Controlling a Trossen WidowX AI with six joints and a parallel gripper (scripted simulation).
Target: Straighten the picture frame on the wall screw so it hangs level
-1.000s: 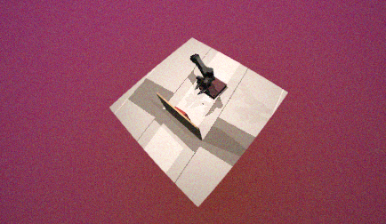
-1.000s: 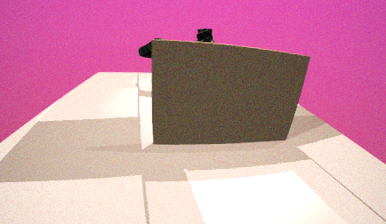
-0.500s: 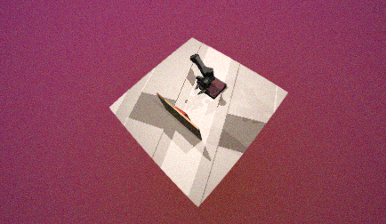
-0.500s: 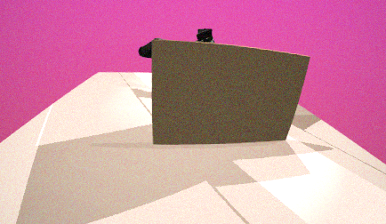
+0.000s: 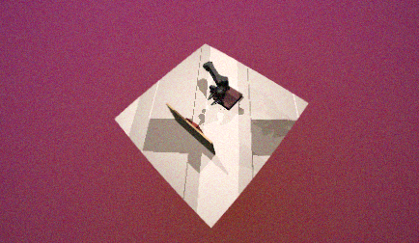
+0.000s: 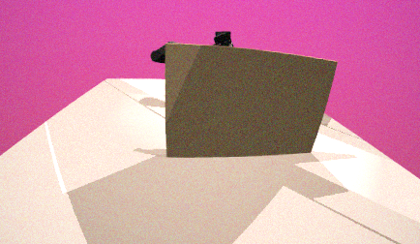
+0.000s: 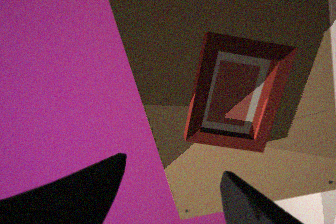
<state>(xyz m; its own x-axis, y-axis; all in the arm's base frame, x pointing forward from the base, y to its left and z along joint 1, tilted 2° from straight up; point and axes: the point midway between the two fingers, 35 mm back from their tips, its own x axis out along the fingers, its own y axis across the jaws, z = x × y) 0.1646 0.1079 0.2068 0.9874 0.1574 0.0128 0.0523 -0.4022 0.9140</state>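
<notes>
Now: gripper tip 200 mm short of the picture frame, 50 mm to the right of it and 90 mm above it. The rest, counted from my gripper tip: wall panel (220 mm ahead, 50 mm to the left, 90 mm below).
</notes>
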